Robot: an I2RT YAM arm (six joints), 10 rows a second.
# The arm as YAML. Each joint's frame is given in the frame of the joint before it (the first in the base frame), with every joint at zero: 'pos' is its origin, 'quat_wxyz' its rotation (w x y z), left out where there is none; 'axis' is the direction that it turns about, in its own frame. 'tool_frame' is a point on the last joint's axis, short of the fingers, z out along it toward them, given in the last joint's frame.
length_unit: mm
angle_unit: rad
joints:
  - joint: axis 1
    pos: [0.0, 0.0, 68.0]
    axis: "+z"
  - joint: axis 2
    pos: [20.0, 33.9, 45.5]
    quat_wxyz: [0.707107, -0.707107, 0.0, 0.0]
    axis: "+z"
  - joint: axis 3
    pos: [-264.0, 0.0, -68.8]
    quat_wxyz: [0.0, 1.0, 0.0, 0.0]
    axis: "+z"
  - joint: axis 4
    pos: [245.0, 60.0, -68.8]
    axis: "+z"
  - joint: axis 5
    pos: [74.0, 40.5, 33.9]
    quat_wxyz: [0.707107, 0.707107, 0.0, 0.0]
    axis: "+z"
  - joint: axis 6
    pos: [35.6, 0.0, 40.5]
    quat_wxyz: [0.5, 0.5, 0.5, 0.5]
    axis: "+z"
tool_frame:
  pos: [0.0, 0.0, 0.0]
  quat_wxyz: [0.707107, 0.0, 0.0, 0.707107]
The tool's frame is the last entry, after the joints.
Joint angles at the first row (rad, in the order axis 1, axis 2, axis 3, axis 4, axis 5, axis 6):
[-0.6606 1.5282 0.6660 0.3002 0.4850 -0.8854]
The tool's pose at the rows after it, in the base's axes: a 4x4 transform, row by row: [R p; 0 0 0 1], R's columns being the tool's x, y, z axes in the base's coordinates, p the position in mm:
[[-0.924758 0.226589 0.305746 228.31], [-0.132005 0.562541 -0.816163 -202.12], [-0.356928 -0.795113 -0.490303 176.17], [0 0 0 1]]
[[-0.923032 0.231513 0.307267 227.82], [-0.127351 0.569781 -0.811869 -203.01], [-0.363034 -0.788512 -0.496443 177.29], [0 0 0 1]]
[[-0.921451 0.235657 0.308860 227.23], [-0.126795 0.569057 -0.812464 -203.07], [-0.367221 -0.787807 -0.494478 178.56], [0 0 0 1]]
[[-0.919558 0.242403 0.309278 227.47], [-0.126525 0.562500 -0.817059 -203.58], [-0.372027 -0.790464 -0.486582 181.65], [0 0 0 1]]
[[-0.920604 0.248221 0.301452 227.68], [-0.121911 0.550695 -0.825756 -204.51], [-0.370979 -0.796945 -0.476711 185.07], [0 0 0 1]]
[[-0.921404 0.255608 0.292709 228.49], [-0.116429 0.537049 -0.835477 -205.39], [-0.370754 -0.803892 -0.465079 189.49], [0 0 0 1]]
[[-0.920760 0.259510 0.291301 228.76], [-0.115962 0.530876 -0.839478 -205.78], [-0.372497 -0.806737 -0.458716 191.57], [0 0 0 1]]
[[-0.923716 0.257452 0.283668 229.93], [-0.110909 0.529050 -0.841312 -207.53], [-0.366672 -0.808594 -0.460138 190.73], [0 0 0 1]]
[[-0.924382 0.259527 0.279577 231.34], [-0.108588 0.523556 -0.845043 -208.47], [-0.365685 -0.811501 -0.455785 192.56], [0 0 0 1]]
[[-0.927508 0.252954 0.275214 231.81], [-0.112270 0.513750 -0.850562 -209.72], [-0.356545 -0.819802 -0.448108 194.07], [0 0 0 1]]
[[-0.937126 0.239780 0.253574 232.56], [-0.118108 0.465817 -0.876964 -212.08], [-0.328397 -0.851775 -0.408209 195.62], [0 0 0 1]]
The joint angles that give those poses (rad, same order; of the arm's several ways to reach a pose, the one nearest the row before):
[-0.6723 1.5263 0.6832 0.2625 0.4647 -0.8630]
[-0.6764 1.5235 0.6887 0.2488 0.4564 -0.8547]
[-0.6780 1.5185 0.6887 0.2470 0.4545 -0.8529]
[-0.6785 1.5128 0.6940 0.2454 0.4578 -0.8529]
[-0.6791 1.5080 0.7014 0.2424 0.4704 -0.8558]
[-0.6781 1.5029 0.7123 0.2367 0.4859 -0.8575]
[-0.6780 1.5000 0.7163 0.2369 0.4905 -0.8589]
[-0.6795 1.5105 0.7234 0.2364 0.4963 -0.8606]
[-0.6782 1.5133 0.7327 0.2332 0.5036 -0.8614]
[-0.6797 1.5149 0.7376 0.2380 0.5104 -0.8761]
[-0.6803 1.5230 0.7339 0.2900 0.5495 -0.9254]

